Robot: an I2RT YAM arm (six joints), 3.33 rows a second.
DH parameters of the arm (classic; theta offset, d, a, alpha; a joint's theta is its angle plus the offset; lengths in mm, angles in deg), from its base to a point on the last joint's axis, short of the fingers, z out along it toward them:
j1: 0 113.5 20 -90
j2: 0 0 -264 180
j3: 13.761 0 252.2 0
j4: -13.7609 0 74 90
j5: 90 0 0 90
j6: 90 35.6 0 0
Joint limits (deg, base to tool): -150..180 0..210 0..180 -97..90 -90..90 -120..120
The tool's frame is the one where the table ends.
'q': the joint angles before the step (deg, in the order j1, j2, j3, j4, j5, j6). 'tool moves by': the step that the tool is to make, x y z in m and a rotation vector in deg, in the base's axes. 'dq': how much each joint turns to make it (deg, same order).
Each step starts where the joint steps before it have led.
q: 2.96, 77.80, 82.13, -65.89, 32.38, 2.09
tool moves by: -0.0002, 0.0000, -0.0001, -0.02, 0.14, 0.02
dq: 0.00, 0.00, 0.00, -0.13, 0.00, -0.03
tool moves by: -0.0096, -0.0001, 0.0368, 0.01, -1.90, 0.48
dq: 0.08, 0.27, 8.79, -6.37, -0.12, -0.47
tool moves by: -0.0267, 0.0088, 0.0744, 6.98, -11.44, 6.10
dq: 1.59, -0.05, 17.69, -5.87, -7.66, 0.05
